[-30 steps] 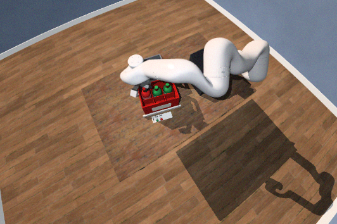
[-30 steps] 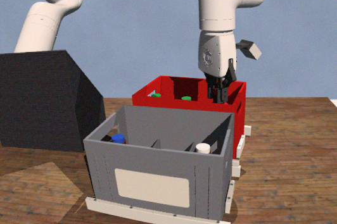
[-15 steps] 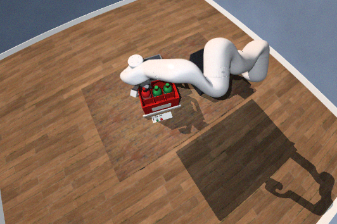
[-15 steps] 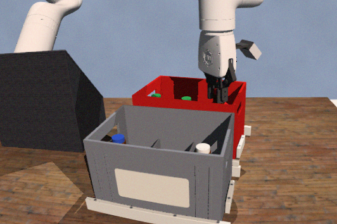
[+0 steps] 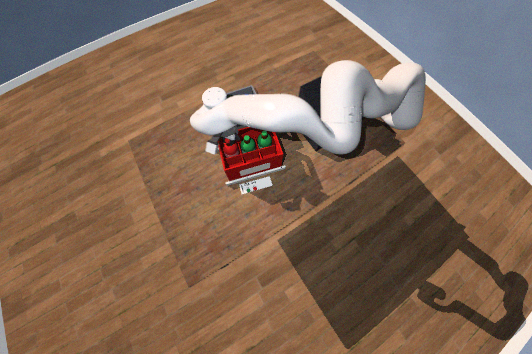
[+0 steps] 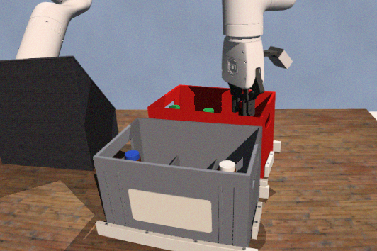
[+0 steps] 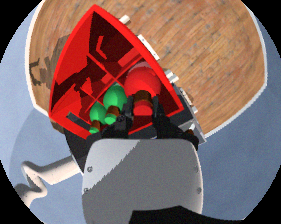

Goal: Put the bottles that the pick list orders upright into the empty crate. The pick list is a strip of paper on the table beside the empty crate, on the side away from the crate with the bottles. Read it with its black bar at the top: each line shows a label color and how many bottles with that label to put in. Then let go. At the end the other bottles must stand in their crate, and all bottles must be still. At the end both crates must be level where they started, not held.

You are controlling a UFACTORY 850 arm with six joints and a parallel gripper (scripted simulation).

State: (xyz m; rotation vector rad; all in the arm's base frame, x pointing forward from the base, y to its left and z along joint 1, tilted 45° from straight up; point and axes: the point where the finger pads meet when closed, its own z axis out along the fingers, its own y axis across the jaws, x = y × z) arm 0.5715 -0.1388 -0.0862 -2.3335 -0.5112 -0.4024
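My gripper is now 7 cm above the red-capped bottle. The rest, counted from my hand: grey crate: 13 cm behind, 15 cm to the right, 10 cm below; then red crate: 6 cm behind, 8 cm to the left, 10 cm below; then green-capped bottle: 8 cm behind, 4 cm to the left, 10 cm below.
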